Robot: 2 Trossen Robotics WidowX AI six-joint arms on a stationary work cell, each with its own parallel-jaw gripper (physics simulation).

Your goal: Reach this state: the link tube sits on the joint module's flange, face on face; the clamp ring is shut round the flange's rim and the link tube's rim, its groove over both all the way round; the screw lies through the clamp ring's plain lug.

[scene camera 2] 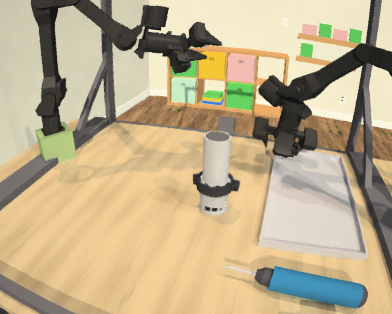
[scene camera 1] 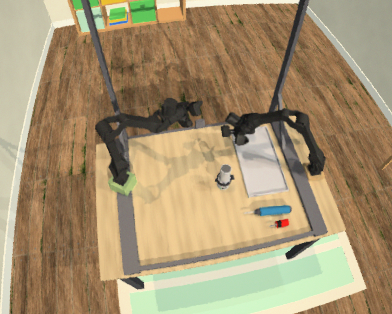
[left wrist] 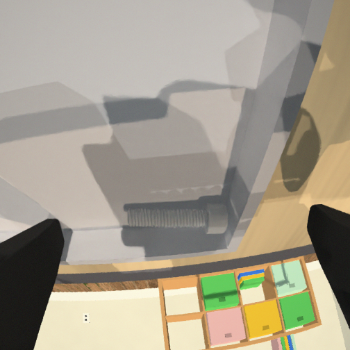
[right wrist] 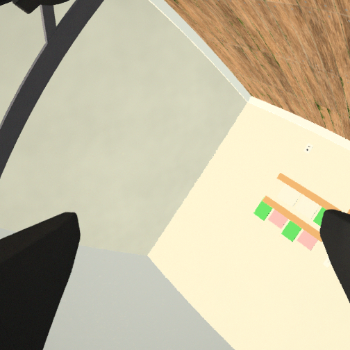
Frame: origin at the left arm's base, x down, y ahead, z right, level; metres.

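Where they show: left gripper, fingertip midpoint: [scene camera 1: 233,131]; right gripper, fingertip midpoint: [scene camera 2: 213,50] [scene camera 1: 195,101]; left arm's base, link origin: [scene camera 1: 314,169]; right arm's base, link origin: [scene camera 2: 52,130] [scene camera 1: 120,178].
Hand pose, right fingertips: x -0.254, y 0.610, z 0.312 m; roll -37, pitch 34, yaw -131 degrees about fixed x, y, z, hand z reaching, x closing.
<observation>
Things, the pixels of their top centre, and the offset from my right fingertips. "pt": a spot on its surface instead.
- white link tube, top centre: [scene camera 2: 217,136] [scene camera 1: 226,168] dx +0.121, dy -0.103, dz -0.317 m
- joint module, top centre: [scene camera 2: 215,180] dx +0.217, dy -0.103, dz -0.317 m
- black clamp ring, surface spot: [scene camera 2: 216,189] pt dx +0.214, dy -0.116, dz -0.351 m
- tray, top centre: [scene camera 2: 313,187] [scene camera 1: 258,158] dx +0.265, dy -0.319, dz -0.196 m
- blue screwdriver, surface spot: [scene camera 2: 317,286] [scene camera 1: 275,211] pt dx +0.244, dy -0.327, dz -0.513 m
- small red tool, top centre: [scene camera 1: 279,223] dx +0.247, dy -0.333, dz -0.575 m
The white link tube [scene camera 1: 225,171] [scene camera 2: 216,160] stands upright above the joint module [scene camera 2: 213,204]. The black clamp ring [scene camera 2: 216,189] is round them where they meet; whether its groove covers both rims all round is too small to tell. The grey screw [left wrist: 167,217] lies flat in the tray [scene camera 1: 267,193] [scene camera 2: 312,251] [left wrist: 150,30], near a corner, its head by the side wall. My left gripper [scene camera 1: 234,134] [scene camera 2: 286,142] [left wrist: 186,226] is open and empty, above the tray's far end, with the screw in view between its fingertips. My right gripper [scene camera 2: 212,50] [right wrist: 205,225] is open and empty, raised high at the table's far side.
A blue screwdriver [scene camera 1: 275,210] [scene camera 2: 317,286] lies in front of the tray. A small red tool [scene camera 1: 282,223] lies near it. A green block [scene camera 1: 122,183] [scene camera 2: 56,143] is at the right arm's base. Dark frame posts and rails border the table.
</observation>
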